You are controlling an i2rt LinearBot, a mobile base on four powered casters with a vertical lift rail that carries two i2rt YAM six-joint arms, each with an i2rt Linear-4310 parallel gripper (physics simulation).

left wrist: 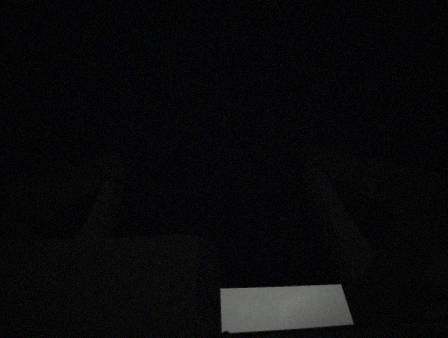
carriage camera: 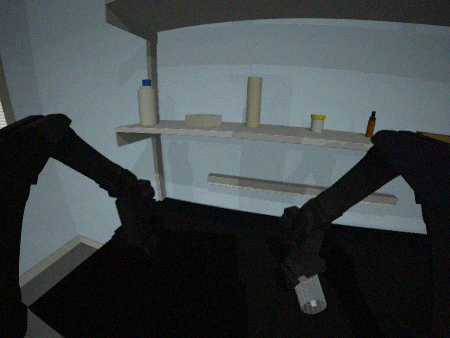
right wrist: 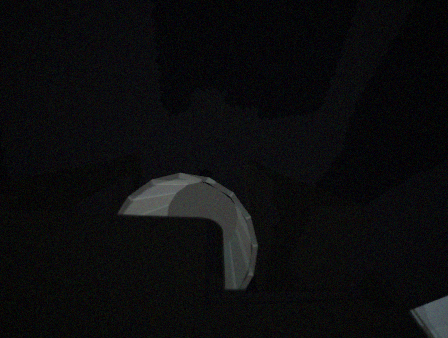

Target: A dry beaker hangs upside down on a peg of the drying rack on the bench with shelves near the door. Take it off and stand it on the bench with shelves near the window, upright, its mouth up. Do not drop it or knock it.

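Frame: origin at the left arm's base, x ahead, y left, z up, level; millimetres.
Seen in the pictures: left gripper, fingertip midpoint: [left wrist: 214,159] [carriage camera: 140,252]; right gripper, fingertip midpoint: [carriage camera: 298,284] [right wrist: 193,165].
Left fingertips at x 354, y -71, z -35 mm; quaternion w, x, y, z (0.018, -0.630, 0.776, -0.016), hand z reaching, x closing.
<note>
A point is followed by its place in that frame.
The clear beaker [carriage camera: 311,295] @[x 228, y -577, z -33 mm] [right wrist: 202,200] @[x 300, y -573, z -34 mm] is in my right gripper [carriage camera: 302,278] @[x 292, y -569, z -73 mm], at the lower right of the carriage view. It leans slightly, with its closed base at the low end. In the right wrist view its mouth faces the camera, and a dark shape hides part of it. Whether its base touches the dark bench top [carriage camera: 190,290] @[x 296, y -243, z -122 mm] I cannot tell. My left gripper [carriage camera: 149,247] [left wrist: 214,159] @[x 354, y -71, z -36 mm] is open over the left part of the bench top, apart from the beaker; its fingers are very dim. The drying rack does not show in these views.
Above the bench a shelf [carriage camera: 225,130] @[x 502, y -336, z 335 mm] holds a blue-capped bottle [carriage camera: 147,106] @[x 640, y -26, z 408 mm], a low box [carriage camera: 203,120] @[x 564, y -259, z 359 mm], a tall cylinder [carriage camera: 254,102] @[x 611, y -432, z 424 mm], a yellow-lidded jar [carriage camera: 317,124] @[x 557, y -649, z 364 mm] and a brown bottle [carriage camera: 371,126] @[x 533, y -845, z 375 mm]. A wall rail [carriage camera: 300,189] @[x 674, y -677, z 62 mm] runs below it. A window [carriage camera: 2,119] @[x 889, y 1228, z 384 mm] shows at far left.
</note>
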